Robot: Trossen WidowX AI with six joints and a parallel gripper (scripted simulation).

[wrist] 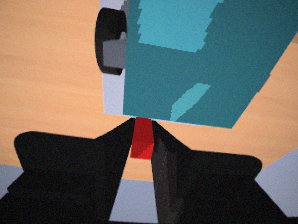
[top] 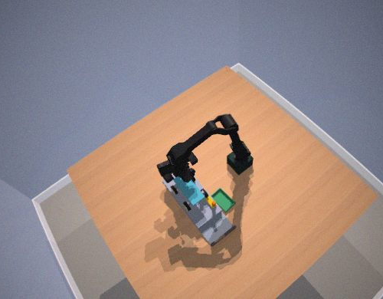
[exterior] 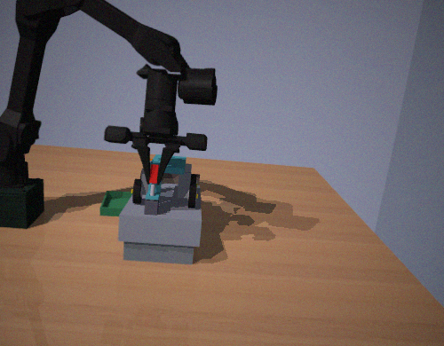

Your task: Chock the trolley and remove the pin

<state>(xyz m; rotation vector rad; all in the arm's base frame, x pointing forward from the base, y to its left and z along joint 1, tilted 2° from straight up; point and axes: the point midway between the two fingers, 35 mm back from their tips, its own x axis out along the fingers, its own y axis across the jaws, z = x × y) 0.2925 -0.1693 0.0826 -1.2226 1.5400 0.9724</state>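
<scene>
The green tray is 60 mm behind my gripper tip, 240 mm to the left of it and 150 mm below it. Also, from my gripper tip: red-headed stop pin (right at my gripper tip); then trolley (40 mm ahead, 100 mm to the left, 30 mm below); then grey ramp (40 mm ahead, 110 mm to the left, 90 mm below).
</scene>
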